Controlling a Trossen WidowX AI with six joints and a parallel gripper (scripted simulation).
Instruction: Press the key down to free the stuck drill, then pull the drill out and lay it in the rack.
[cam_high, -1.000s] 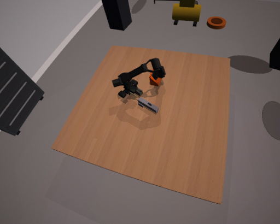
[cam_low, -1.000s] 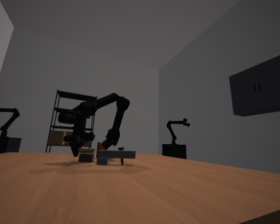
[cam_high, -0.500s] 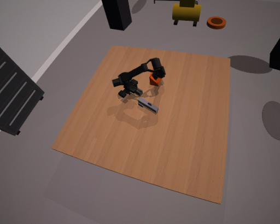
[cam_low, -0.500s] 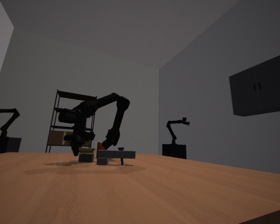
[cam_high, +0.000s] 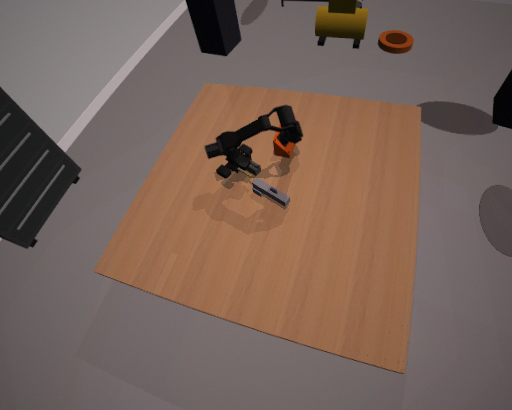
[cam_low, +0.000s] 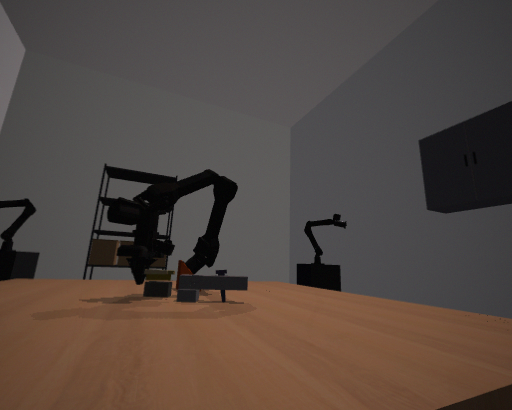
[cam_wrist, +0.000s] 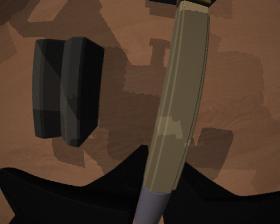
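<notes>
The olive drill is 40 mm to the left of my gripper tip, 40 mm above it and 10 mm ahead of it. Also, from my gripper tip: grey fixture block 190 mm to the left, 50 mm ahead, 10 mm above; dark grey rack 60 mm behind, 40 mm to the left, 20 mm below; dark key 220 mm to the left, 50 mm ahead, 10 mm above.
</notes>
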